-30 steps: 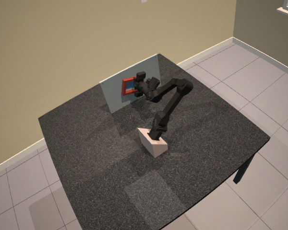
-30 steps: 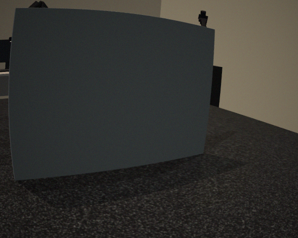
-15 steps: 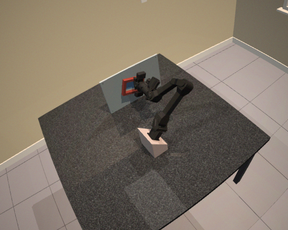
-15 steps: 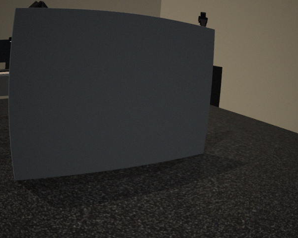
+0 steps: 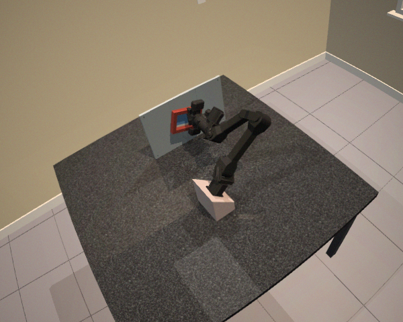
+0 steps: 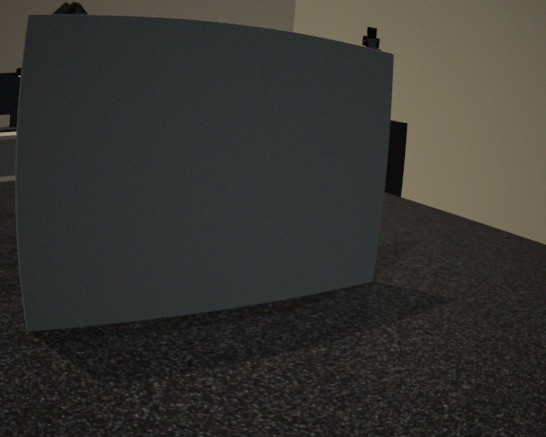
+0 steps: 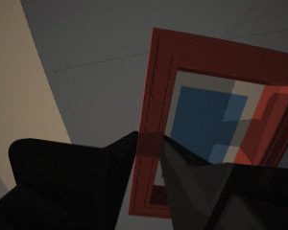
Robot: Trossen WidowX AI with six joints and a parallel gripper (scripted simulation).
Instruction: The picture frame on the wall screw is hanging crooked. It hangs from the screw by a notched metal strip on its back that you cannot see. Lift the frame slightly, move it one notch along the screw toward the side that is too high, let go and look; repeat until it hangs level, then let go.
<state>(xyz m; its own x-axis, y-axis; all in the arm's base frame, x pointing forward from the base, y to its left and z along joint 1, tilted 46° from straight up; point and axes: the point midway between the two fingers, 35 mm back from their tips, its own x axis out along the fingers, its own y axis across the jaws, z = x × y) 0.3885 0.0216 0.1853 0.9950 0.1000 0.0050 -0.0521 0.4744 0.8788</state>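
The picture frame lies 5 cm below my gripper tip and 2 cm to the left of it. The rest, counted from my gripper tip: grey wall panel 7 cm below, 2 cm ahead, 1 cm to the left.
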